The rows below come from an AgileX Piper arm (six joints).
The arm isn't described. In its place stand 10 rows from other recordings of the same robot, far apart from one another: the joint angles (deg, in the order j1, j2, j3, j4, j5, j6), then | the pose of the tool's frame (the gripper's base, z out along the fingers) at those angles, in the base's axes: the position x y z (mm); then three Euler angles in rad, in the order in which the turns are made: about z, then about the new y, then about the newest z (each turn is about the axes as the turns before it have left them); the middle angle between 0 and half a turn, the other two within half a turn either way.
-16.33 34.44 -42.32 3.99 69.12 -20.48 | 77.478, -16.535, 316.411, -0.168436, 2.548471, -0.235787
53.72 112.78 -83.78 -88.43 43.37 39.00 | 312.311, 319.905, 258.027, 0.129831, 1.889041, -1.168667
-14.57 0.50 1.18 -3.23 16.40 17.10 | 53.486, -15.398, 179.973, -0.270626, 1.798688, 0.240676
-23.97 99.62 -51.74 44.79 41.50 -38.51 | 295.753, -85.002, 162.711, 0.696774, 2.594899, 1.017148
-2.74 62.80 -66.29 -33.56 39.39 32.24 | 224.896, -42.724, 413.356, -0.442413, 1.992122, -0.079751
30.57 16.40 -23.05 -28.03 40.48 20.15 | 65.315, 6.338, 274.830, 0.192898, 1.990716, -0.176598
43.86 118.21 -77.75 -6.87 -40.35 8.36 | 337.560, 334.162, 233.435, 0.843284, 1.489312, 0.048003
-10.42 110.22 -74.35 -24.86 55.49 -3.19 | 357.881, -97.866, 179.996, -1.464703, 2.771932, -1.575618
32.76 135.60 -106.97 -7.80 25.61 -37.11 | 445.960, 280.613, 144.015, 0.482373, 2.424665, -0.838062
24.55 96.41 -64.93 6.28 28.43 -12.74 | 322.364, 152.460, 232.951, 0.518633, 2.524785, -0.052271
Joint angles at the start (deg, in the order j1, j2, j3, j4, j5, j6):
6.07 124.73 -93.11 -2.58 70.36 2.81
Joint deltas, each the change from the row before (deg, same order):
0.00 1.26 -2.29 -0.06 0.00 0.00
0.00 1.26 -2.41 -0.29 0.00 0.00
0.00 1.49 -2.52 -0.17 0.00 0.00
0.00 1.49 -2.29 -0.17 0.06 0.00
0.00 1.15 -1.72 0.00 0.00 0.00
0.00 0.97 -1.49 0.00 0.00 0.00
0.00 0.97 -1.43 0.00 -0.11 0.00
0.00 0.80 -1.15 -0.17 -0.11 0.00
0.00 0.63 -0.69 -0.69 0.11 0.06
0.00 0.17 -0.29 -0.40 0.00 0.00
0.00 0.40 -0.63 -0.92 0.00 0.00
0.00 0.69 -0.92 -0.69 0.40 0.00
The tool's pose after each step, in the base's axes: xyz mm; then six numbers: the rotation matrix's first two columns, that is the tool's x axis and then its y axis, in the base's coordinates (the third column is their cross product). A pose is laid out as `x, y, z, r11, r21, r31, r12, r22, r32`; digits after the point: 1 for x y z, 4 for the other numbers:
421.5, 40.9, 149.9, -0.9922, -0.0718, 0.1019, -0.0769, 0.9960, -0.0466
429.5, 41.3, 150.1, -0.9939, -0.0737, 0.0818, -0.0780, 0.9957, -0.0506
437.8, 41.9, 149.0, -0.9952, -0.0749, 0.0638, -0.0783, 0.9955, -0.0528
445.0, 42.4, 146.8, -0.9958, -0.0759, 0.0508, -0.0787, 0.9954, -0.0552
450.4, 43.0, 144.9, -0.9963, -0.0759, 0.0408, -0.0781, 0.9954, -0.0549
455.0, 43.5, 143.3, -0.9966, -0.0760, 0.0318, -0.0776, 0.9955, -0.0547
459.5, 44.0, 141.5, -0.9969, -0.0761, 0.0218, -0.0772, 0.9955, -0.0544
463.2, 44.1, 139.9, -0.9969, -0.0772, 0.0137, -0.0779, 0.9953, -0.0569
465.2, 43.3, 137.7, -0.9967, -0.0801, 0.0142, -0.0809, 0.9944, -0.0682
466.1, 42.8, 137.6, -0.9965, -0.0825, 0.0120, -0.0832, 0.9937, -0.0747
468.1, 41.6, 137.1, -0.9961, -0.0879, 0.0077, -0.0883, 0.9921, -0.0896
470.3, 40.8, 135.4, -0.9958, -0.0913, 0.0104, -0.0919, 0.9906, -0.1011

